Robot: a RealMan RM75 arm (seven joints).
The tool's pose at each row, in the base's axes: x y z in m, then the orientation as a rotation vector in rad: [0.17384, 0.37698, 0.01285, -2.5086, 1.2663, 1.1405]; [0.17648, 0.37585, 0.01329, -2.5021, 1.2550, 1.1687]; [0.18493, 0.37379, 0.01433, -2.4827, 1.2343, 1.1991]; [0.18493, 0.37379, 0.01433, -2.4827, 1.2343, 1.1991]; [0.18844, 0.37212, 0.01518, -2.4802, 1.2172, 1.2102]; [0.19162, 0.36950, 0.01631, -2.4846, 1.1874, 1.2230]
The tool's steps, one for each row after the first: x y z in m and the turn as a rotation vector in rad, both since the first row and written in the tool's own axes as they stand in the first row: [0.00142, -0.00110, -0.00229, -0.0108, -0.0171, -0.0031]; [0.00519, -0.00570, -0.00872, -0.0136, -0.0444, -0.0125]; [0.00519, -0.00570, -0.00872, -0.0136, -0.0444, -0.0125]; [0.00700, -0.00699, -0.01201, -0.0173, -0.0536, -0.0225]; [0.00913, -0.00736, -0.01570, -0.0259, -0.0619, -0.0407]
